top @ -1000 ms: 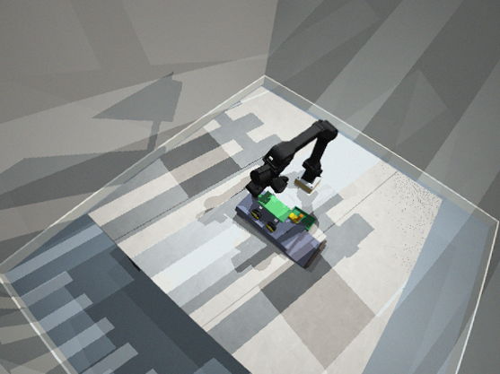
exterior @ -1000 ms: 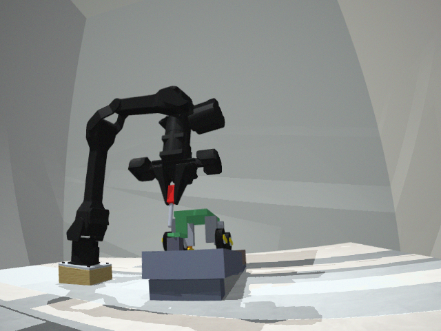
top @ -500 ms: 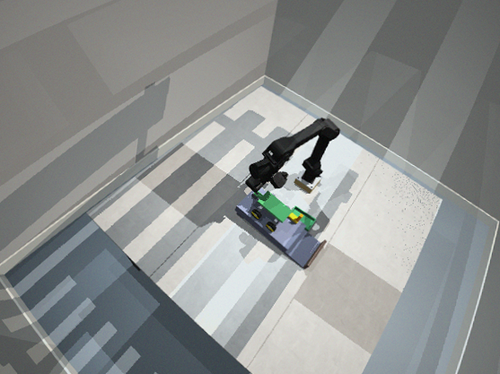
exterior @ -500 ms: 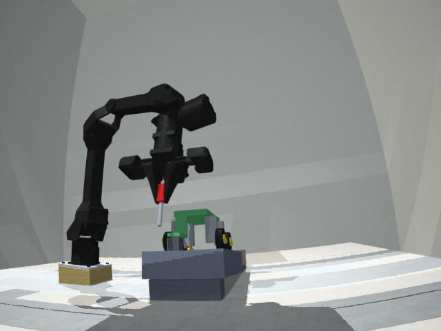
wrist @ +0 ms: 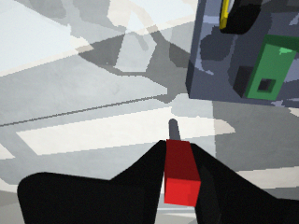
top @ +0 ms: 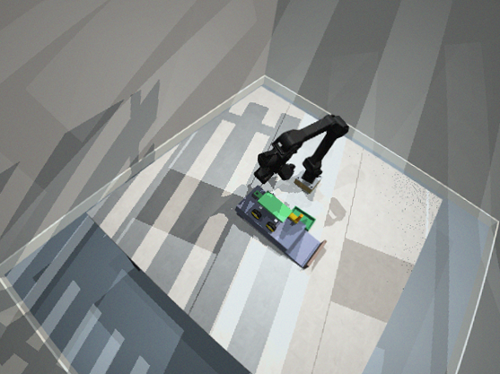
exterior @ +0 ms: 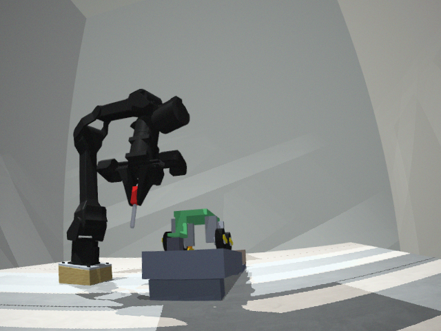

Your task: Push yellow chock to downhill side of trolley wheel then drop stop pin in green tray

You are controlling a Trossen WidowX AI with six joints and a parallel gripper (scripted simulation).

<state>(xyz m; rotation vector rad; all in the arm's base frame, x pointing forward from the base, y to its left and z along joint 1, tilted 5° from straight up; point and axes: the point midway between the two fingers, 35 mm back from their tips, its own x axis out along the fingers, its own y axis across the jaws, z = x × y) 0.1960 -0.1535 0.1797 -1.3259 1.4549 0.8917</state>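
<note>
My gripper tip is now 23 cm to the right of the green tray, 18 cm above it and 1 cm short of it. Round my gripper tip: green trolley: 11 cm to the left, 11 cm ahead, 6 cm below; blue-grey ramp: 13 cm below, 11 cm to the left, 11 cm ahead; stop pin: right at my gripper tip.
</note>
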